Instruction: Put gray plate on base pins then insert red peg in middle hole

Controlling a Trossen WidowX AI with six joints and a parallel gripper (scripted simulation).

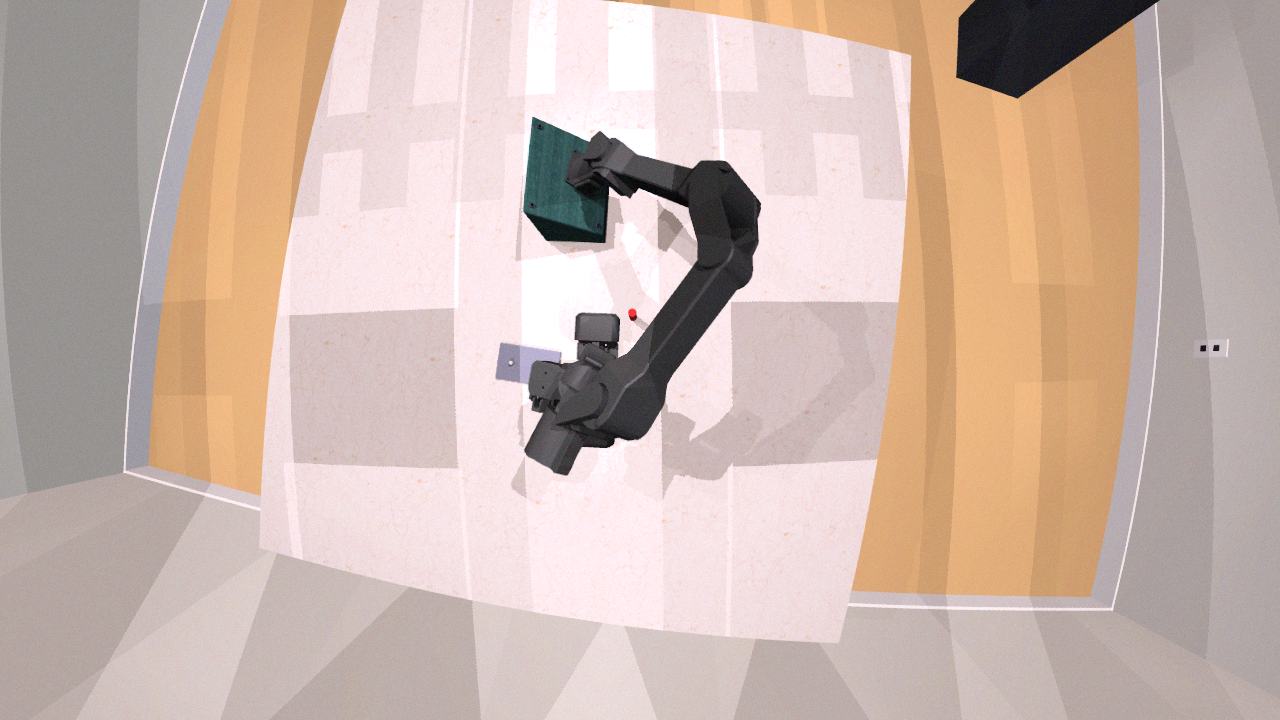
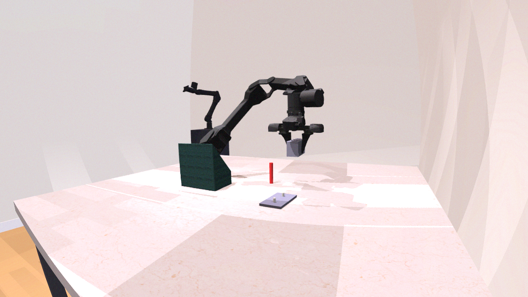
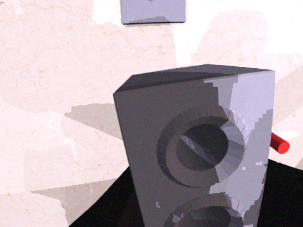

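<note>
Right now my gripper tip is 15 cm to the left of the flat base, 12 cm above it and 1 cm short of it. From my gripper tip the other things lie so: gray plate (3 cm above); then red peg (12 cm behind, 9 cm below, 3 cm to the left).
</note>
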